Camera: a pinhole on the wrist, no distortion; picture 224 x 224 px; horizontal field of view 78.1 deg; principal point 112.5 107.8 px. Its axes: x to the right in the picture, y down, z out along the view. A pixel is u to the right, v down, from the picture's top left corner.
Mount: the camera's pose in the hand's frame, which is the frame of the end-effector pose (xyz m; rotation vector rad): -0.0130 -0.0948 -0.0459 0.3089 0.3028 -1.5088
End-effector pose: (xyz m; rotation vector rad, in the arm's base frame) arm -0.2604 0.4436 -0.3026 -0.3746 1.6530 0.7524
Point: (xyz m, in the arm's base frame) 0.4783 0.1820 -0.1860
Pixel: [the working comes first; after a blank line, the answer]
In the camera's frame: 0.3115 -0.3238 0.5880

186 32
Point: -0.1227 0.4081 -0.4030
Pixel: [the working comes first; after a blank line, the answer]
In the camera's frame: -0.0075 0.0723 0.1398

105 179
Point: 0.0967 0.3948 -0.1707
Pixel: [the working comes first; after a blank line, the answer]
In the camera's frame: 0.0051 -0.2043 0.2999

115 14
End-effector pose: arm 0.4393 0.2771 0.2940 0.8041 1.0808 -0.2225
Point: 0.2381 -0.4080 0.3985
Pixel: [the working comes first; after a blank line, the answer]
In the camera's frame: 0.2467 -0.3297 0.5326

176 22
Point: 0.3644 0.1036 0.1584
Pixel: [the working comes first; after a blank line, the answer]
In the camera's frame: 0.0924 0.0516 0.1251

215 165
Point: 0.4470 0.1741 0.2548
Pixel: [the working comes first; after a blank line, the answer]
In the camera's frame: -0.0491 0.0299 0.1010

45 149
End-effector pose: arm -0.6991 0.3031 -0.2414 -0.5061 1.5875 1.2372
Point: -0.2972 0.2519 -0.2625
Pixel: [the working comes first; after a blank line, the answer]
In the camera's frame: 0.1610 -0.1473 0.2652

196 31
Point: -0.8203 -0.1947 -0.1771
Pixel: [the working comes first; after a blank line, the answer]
In the camera's frame: 0.1393 -0.1220 -0.4271

behind the camera
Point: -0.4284 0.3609 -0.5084
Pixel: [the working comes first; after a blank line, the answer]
In the camera's frame: 0.1323 0.1503 0.2784

178 182
